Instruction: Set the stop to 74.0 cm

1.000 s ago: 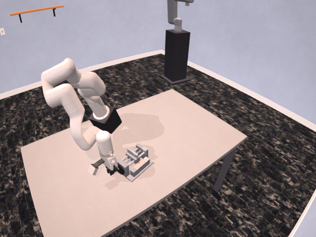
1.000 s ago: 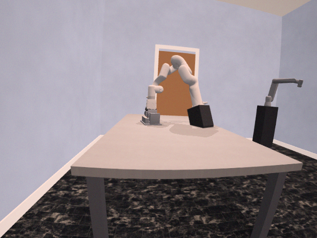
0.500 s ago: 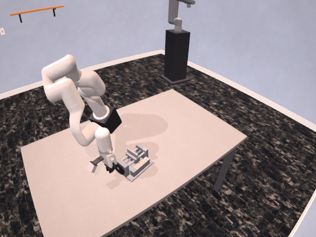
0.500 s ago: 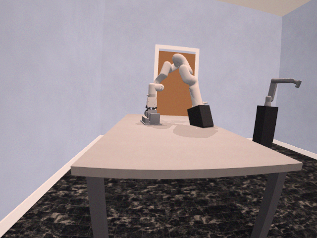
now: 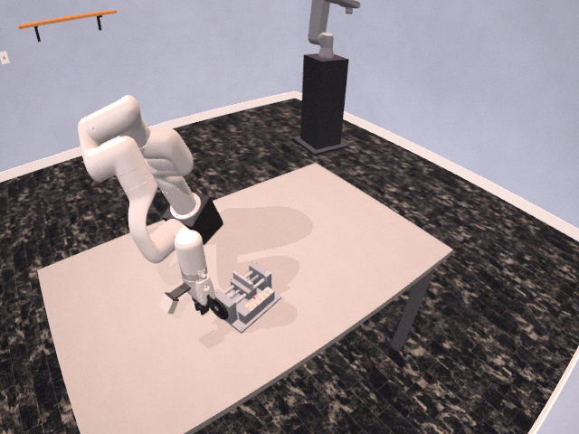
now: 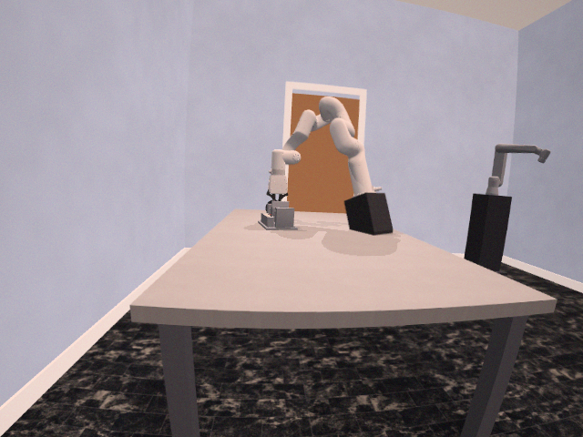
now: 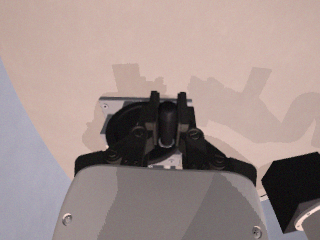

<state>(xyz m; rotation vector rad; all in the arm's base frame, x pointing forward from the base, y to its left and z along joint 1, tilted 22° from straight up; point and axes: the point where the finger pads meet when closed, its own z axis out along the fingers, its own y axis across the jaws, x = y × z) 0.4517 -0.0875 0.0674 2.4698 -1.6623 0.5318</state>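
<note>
The black handwheel lies 2 cm to the left of my hand and 1 cm below it. Round my hand: handwheel knob 1 cm to the left; sliding stop block 16 cm to the left, 2 cm behind, 1 cm below.
</note>
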